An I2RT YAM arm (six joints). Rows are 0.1 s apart.
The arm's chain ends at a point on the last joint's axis. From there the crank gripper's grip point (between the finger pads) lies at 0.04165 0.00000 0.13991 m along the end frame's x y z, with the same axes.
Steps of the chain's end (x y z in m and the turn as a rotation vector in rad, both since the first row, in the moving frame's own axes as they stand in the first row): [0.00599 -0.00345 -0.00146 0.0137 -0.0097 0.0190]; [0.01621 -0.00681 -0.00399 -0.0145 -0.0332 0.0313]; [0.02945 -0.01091 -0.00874 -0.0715 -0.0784 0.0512]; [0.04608 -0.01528 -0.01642 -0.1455 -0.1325 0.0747]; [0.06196 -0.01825 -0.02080 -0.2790 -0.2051 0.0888]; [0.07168 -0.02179 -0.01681 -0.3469 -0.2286 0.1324]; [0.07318 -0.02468 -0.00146 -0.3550 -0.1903 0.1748]
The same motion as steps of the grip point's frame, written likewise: [0.00464 -0.00459 -0.00107 0.0137 -0.0097 0.0190]; [0.01149 -0.00354 -0.00271 -0.0145 -0.0332 0.0313]; [0.01807 0.00103 -0.00635 -0.0715 -0.0784 0.0512]; [0.02644 0.00773 -0.01387 -0.1455 -0.1325 0.0747]; [0.03113 0.02350 -0.02125 -0.2790 -0.2051 0.0888]; [0.03611 0.03010 -0.02041 -0.3469 -0.2286 0.1324]; [0.04176 0.02955 -0.00623 -0.3550 -0.1903 0.1748]
